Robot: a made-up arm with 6 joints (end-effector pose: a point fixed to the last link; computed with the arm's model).
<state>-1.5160 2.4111 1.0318 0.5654 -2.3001 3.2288</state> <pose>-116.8 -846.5 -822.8 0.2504 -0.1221 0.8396 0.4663</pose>
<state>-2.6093 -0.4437 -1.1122 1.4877 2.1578 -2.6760</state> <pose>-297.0 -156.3 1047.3 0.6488 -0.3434 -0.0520 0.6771</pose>
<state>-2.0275 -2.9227 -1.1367 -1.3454 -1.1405 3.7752</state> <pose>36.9 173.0 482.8 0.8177 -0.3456 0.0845 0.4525</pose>
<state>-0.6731 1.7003 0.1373 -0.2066 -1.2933 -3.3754</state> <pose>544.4 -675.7 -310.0 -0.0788 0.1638 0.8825 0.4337</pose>
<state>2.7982 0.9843 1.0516 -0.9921 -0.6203 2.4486</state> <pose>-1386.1 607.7 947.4 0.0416 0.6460 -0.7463 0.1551</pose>
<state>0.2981 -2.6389 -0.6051 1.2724 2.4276 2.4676</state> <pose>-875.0 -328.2 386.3 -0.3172 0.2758 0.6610 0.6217</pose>
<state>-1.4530 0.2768 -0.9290 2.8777 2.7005 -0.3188</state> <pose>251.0 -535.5 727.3 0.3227 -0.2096 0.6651 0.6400</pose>
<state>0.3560 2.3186 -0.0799 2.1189 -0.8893 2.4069</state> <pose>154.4 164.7 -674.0 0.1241 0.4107 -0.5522 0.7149</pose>
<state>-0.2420 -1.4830 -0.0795 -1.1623 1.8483 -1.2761</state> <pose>-584.6 65.3 1364.7 -0.3101 0.7857 -0.4399 0.3051</pose>
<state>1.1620 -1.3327 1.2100 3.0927 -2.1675 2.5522</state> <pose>-771.9 -1296.9 1196.6 -0.2187 0.6649 0.1992 0.6858</pose>
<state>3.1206 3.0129 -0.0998 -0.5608 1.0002 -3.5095</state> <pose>653.0 149.8 -234.0 0.3987 0.4844 0.0323 0.7780</pose>
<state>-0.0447 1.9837 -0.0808 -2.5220 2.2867 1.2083</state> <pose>360.7 141.1 -407.3 0.6083 -0.4309 0.6625 0.0731</pose>
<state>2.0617 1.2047 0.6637 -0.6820 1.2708 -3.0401</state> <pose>-536.7 1321.9 387.7 -0.6975 -0.6192 -0.0274 0.3596</pose>
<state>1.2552 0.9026 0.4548 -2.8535 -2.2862 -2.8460</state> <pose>246.0 1349.6 737.2 0.3744 -0.7155 0.3648 0.4634</pose>
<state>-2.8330 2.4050 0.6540 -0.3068 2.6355 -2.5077</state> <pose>-439.6 53.0 -830.0 -0.1206 -0.8496 -0.3029 0.4147</pose>
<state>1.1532 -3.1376 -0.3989 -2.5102 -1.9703 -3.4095</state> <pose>-409.6 -539.1 81.2 -0.0580 0.7768 0.3629 0.5114</pose>
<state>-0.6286 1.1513 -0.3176 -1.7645 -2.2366 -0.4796</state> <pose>588.0 -381.6 151.4 -0.8260 -0.4271 -0.2349 0.2830</pose>
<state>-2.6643 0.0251 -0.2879 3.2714 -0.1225 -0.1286</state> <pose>-568.2 -509.3 1195.6 -0.2430 0.9653 0.0220 0.0931</pose>
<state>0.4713 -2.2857 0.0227 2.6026 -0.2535 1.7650</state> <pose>-1194.0 -422.6 480.5 -0.4063 0.4872 -0.7709 0.0562</pose>
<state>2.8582 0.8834 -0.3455 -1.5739 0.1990 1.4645</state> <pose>-729.5 211.8 347.8 -0.5647 0.0677 0.7907 0.2264</pose>
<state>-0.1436 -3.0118 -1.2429 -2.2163 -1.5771 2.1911</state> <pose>-95.8 131.2 461.9 -0.4939 -0.7777 0.3596 0.1483</pose>
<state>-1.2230 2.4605 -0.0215 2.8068 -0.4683 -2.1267</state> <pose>170.2 65.3 -640.3 0.2661 0.8014 -0.0560 0.5328</pose>
